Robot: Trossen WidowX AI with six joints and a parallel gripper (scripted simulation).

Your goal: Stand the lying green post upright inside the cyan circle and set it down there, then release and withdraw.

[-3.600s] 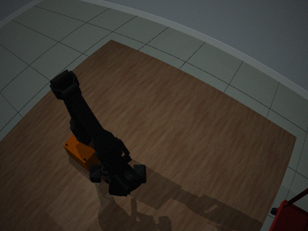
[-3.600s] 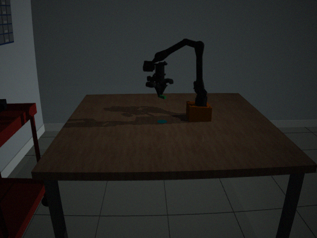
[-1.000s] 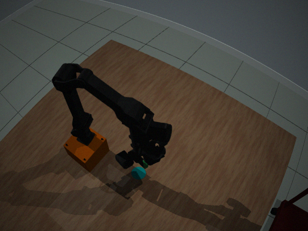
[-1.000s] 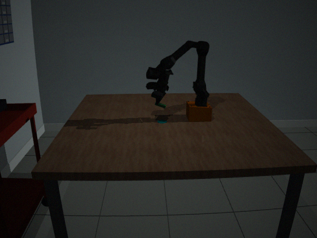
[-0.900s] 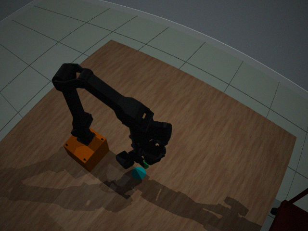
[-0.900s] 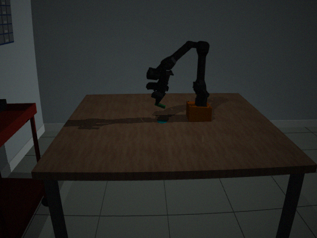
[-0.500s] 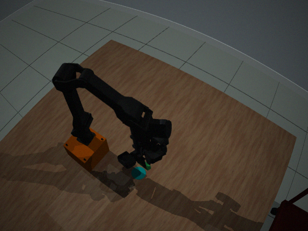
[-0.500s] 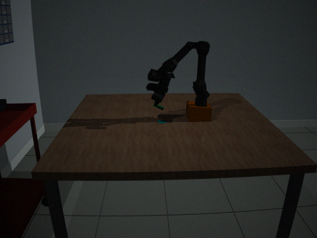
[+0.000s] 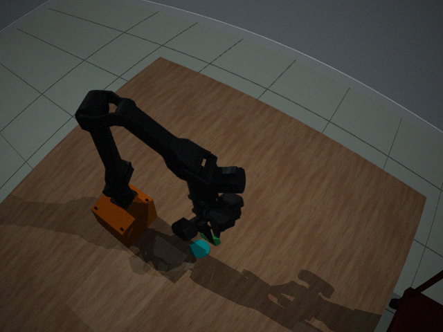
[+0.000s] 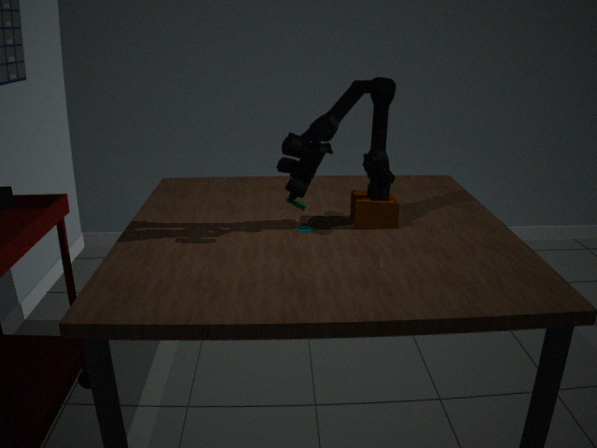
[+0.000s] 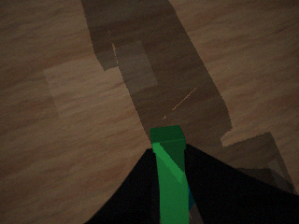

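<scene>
My gripper tip is 100 mm above the cyan circle and 50 mm past it. The rest, counted from my gripper tip: green post: 20 mm behind, 10 mm to the left, 10 mm below.
</scene>
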